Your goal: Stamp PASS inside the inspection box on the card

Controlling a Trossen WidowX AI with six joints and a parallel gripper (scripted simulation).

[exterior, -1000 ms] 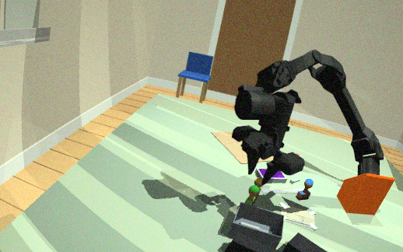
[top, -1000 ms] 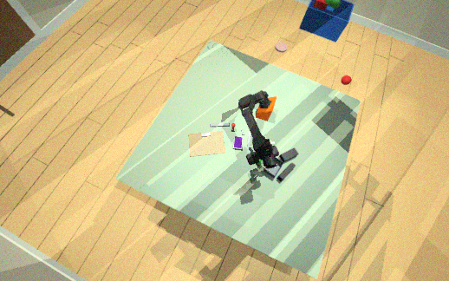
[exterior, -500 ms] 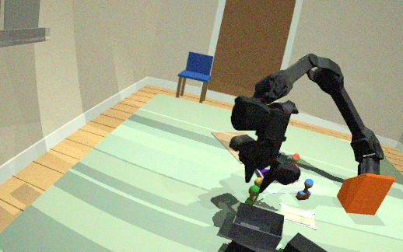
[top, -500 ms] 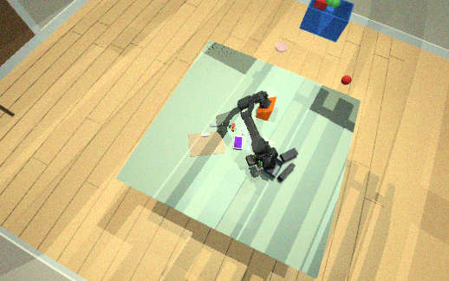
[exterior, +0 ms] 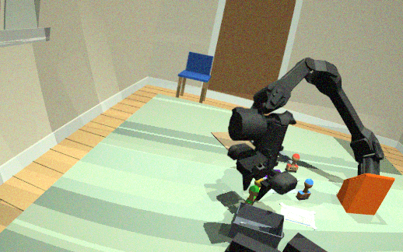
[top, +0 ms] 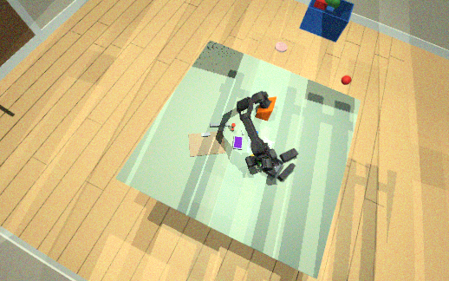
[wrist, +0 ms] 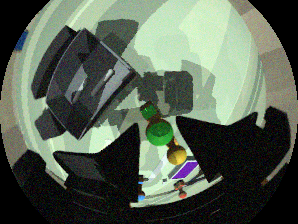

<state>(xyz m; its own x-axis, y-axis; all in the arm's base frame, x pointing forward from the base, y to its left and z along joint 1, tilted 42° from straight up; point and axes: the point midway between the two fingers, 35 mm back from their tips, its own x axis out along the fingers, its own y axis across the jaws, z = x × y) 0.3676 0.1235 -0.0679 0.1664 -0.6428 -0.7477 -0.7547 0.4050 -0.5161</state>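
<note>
The green-knobbed stamp lies 2 cm below my gripper tip. From my gripper tip the other things lie so: white card (14 cm behind, 4 cm below, 1 cm to the right); yellow-knobbed stamp (5 cm to the right, 2 cm below, 1 cm behind); grey box (10 cm to the left, 3 cm behind, 2 cm below).
</note>
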